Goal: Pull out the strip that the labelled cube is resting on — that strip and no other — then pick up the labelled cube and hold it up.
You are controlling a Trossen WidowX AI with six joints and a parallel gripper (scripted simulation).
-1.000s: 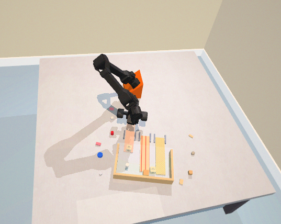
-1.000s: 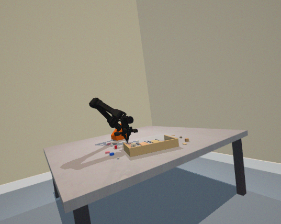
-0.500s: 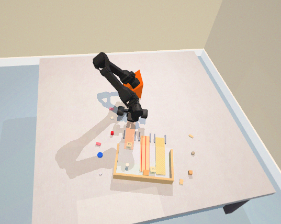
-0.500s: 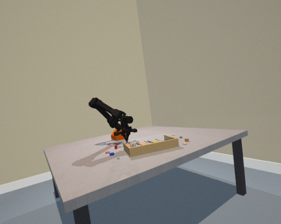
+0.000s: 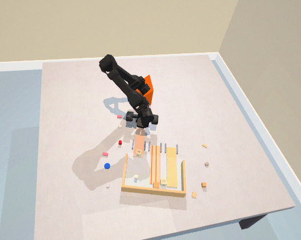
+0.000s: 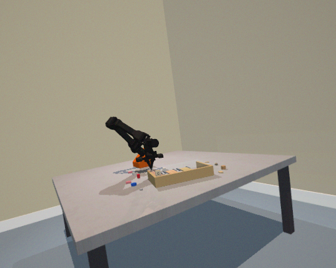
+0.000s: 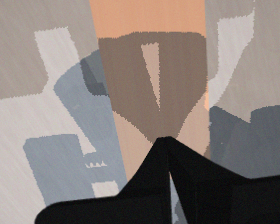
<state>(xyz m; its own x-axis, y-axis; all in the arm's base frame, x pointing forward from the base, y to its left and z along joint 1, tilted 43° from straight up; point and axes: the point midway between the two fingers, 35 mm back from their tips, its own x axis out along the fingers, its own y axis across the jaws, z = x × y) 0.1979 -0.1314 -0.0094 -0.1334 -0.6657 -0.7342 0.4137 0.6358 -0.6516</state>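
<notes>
Now: the peach strip 8 cm ahead of my gripper tip and 4 cm to the right of it. The rest, counted from my gripper tip: red cylinder: 16 cm to the right, 8 cm ahead, 1 cm above; blue disc: 26 cm to the right, 20 cm ahead.
</notes>
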